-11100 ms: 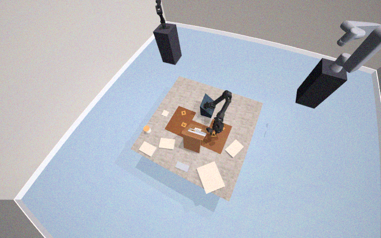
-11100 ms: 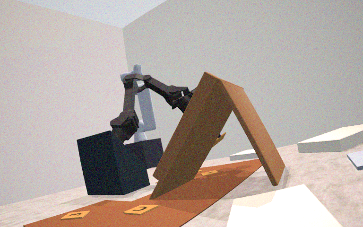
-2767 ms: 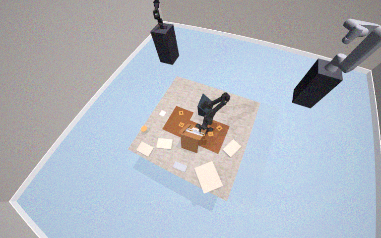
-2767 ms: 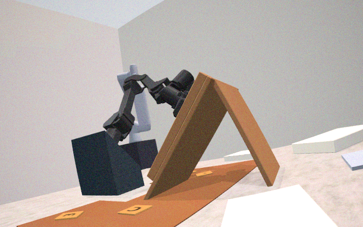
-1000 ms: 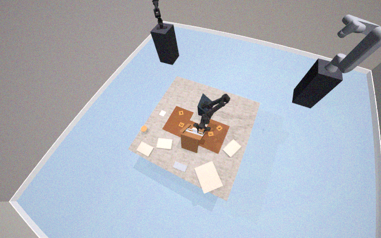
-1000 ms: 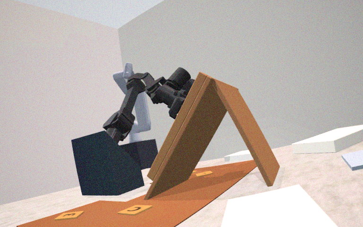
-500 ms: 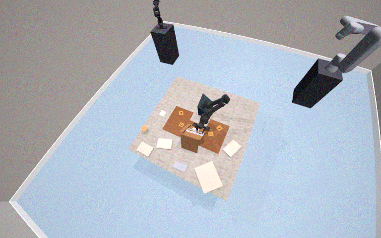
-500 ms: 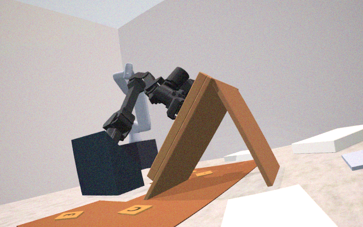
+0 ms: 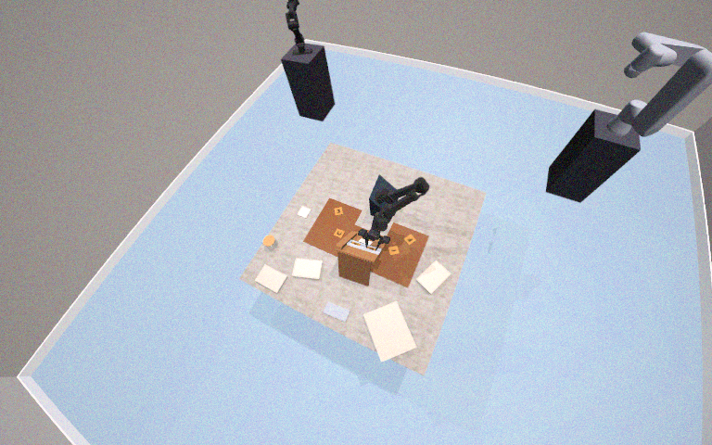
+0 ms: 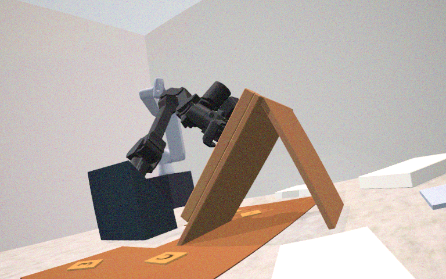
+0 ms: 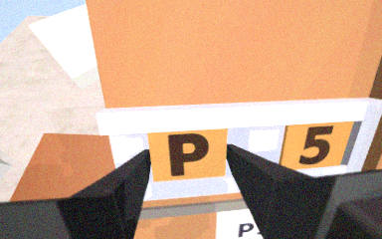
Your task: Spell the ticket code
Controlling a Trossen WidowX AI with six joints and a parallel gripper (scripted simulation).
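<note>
The orange tile marked 5 lies 10 mm ahead of my gripper tip and 100 mm to the right of it. Also, from my gripper tip: j tile (110 mm behind, 110 mm to the left, 170 mm below); white ticket (60 mm behind, 70 mm to the right, 70 mm below); orange tile marked p (right at my gripper tip).
</note>
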